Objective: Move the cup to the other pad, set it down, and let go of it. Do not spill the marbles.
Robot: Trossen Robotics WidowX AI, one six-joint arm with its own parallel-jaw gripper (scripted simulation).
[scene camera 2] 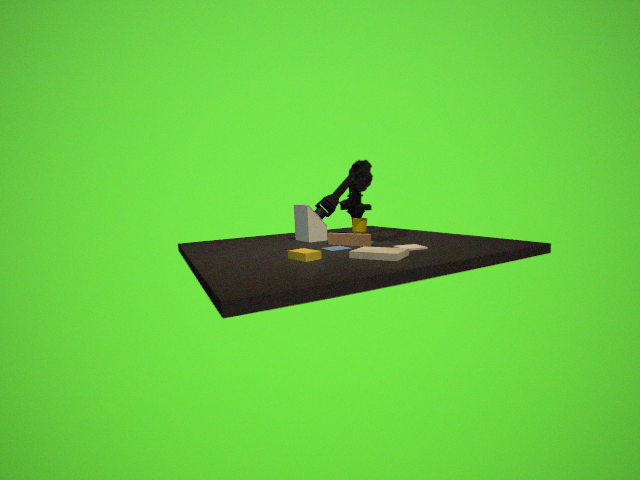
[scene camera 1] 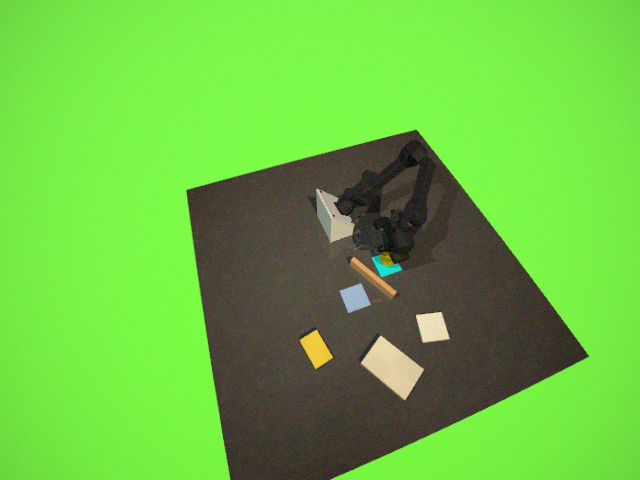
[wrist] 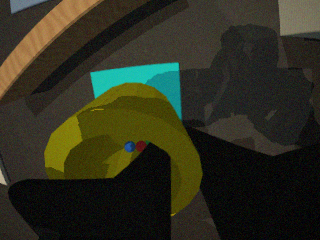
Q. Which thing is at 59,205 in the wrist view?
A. The gripper.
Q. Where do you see a yellow cup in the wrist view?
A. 90,145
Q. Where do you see a large beige slab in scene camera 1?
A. At 396,370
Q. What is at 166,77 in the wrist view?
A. A cyan pad.
